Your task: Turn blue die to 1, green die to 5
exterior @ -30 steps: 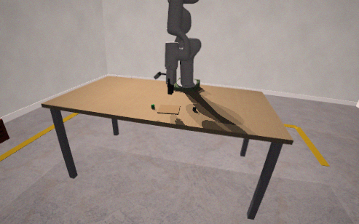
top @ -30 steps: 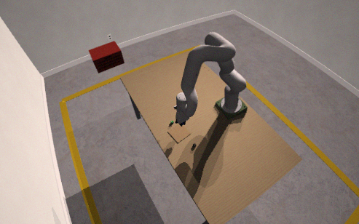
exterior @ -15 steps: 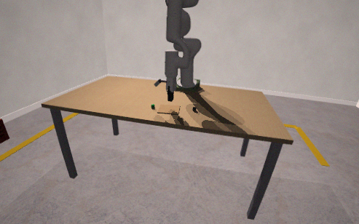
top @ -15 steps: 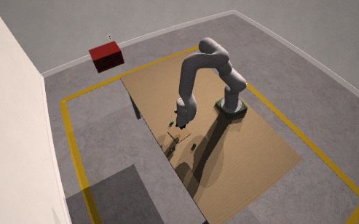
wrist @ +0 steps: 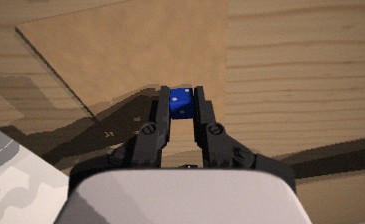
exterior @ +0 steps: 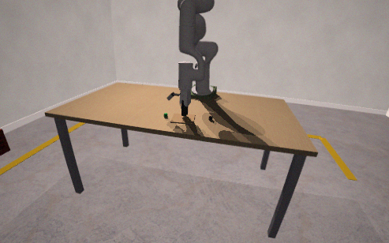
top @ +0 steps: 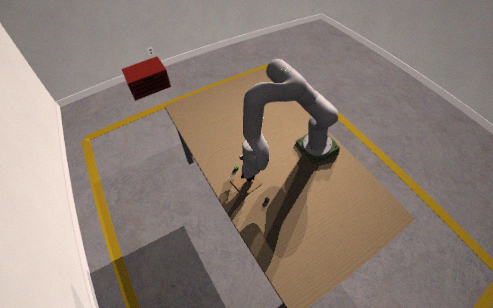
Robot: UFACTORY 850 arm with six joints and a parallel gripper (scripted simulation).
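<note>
Now: hand 10 mm above the blue die. From my hand the other things lie so: mat: 30 mm ahead, 30 mm below; black die: 30 mm behind, 170 mm to the left, 20 mm below; green die: 40 mm ahead, 110 mm to the right, 20 mm below.
</note>
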